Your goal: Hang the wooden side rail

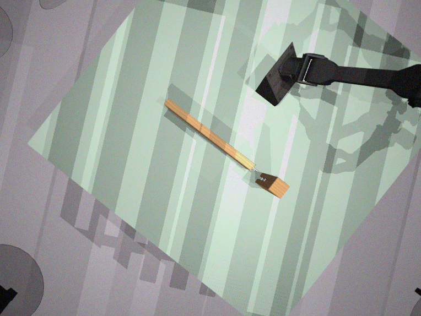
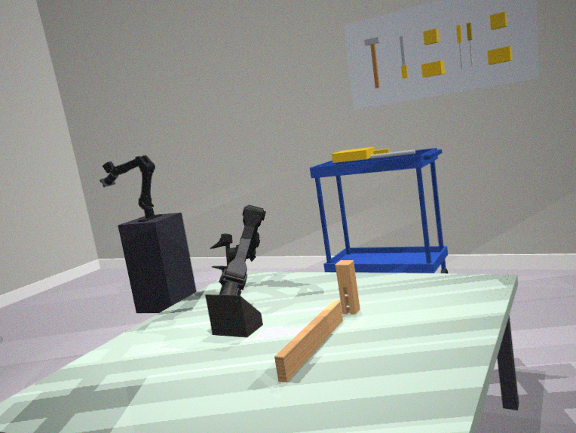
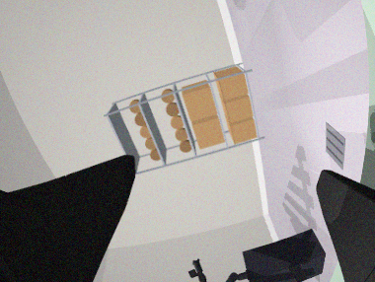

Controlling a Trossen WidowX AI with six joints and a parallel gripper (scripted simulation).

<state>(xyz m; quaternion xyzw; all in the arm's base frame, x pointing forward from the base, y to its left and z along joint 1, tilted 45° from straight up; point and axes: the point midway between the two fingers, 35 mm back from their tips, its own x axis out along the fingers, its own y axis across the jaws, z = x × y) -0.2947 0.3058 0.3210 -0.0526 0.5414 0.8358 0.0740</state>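
The headboard post is 710 mm ahead of my gripper tip, 260 mm to the right of it and 70 mm below it.
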